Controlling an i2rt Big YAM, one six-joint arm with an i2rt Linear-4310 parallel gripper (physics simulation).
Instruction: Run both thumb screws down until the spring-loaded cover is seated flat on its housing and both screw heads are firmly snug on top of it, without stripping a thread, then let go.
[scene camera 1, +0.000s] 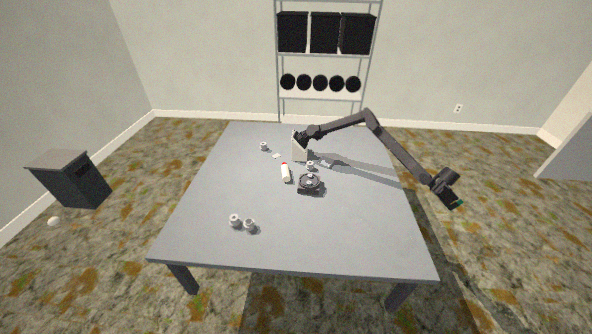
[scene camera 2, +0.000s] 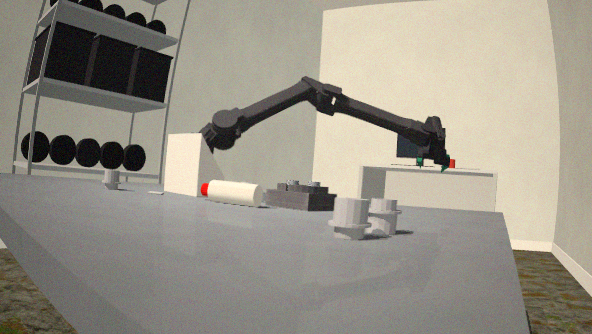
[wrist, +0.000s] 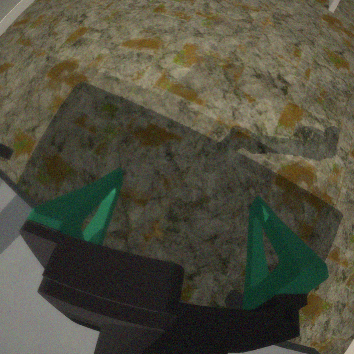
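Where they show: gripper, between the fingertips: (scene camera 1: 451, 198) (scene camera 2: 431, 169) (wrist: 188, 188); arm's base, origin of its link: (scene camera 1: 299, 140) (scene camera 2: 193, 153).
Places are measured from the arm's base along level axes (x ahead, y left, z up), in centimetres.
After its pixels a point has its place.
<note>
The dark housing (scene camera 1: 309, 191) @(x 37.8, y 13.0, z -9.3 cm) (scene camera 2: 300, 199) @(x 35.9, y 5.8, z -9.2 cm) sits on the table, with a round dark cover (scene camera 1: 303, 181) @(x 33.3, y 8.6, z -6.3 cm) on top. Two small light screw heads stand on the cover: one thumb screw (scene camera 1: 310, 175) @(x 28.6, y 12.0, z -5.1 cm) at its back and the other thumb screw (scene camera 1: 309, 183) @(x 35.5, y 12.5, z -5.1 cm) near its middle in scene camera 1. The two heads (scene camera 2: 293, 182) @(x 29.5, y 10.6, z -5.6 cm) (scene camera 2: 314, 184) @(x 35.7, y 10.9, z -5.6 cm) also show in scene camera 2. Whether the cover lies flat is too small to tell. My gripper (wrist: 188, 188) @(x 40.4, y 84.0, z 3.3 cm) is open and empty, its green fingertips wide apart. It hangs beyond the table's right edge, over the floor, far from the housing.
A white bottle with red cap (scene camera 1: 285, 173) @(x 28.2, y -3.5, z -6.6 cm) (scene camera 2: 234, 193) @(x 26.9, y -6.1, z -9.0 cm) lies left of the housing. A light knob (scene camera 1: 310, 165) @(x 16.4, y 10.3, z -7.3 cm) stands behind it, another (scene camera 1: 264, 146) @(x 0.9, y -25.7, z -8.0 cm) (scene camera 2: 111, 179) @(x 1.3, y -27.9, z -9.1 cm) far left, two more (scene camera 1: 234, 220) @(x 67.5, y -19.9, z -6.9 cm) (scene camera 1: 249, 224) @(x 68.0, y -11.9, z -7.1 cm) near the front. The white block (scene camera 1: 299, 152) @(x 8.1, y 1.4, z -4.1 cm) (scene camera 2: 183, 162) @(x 2.2, y -5.0, z -2.8 cm) is at the arm's base.
</note>
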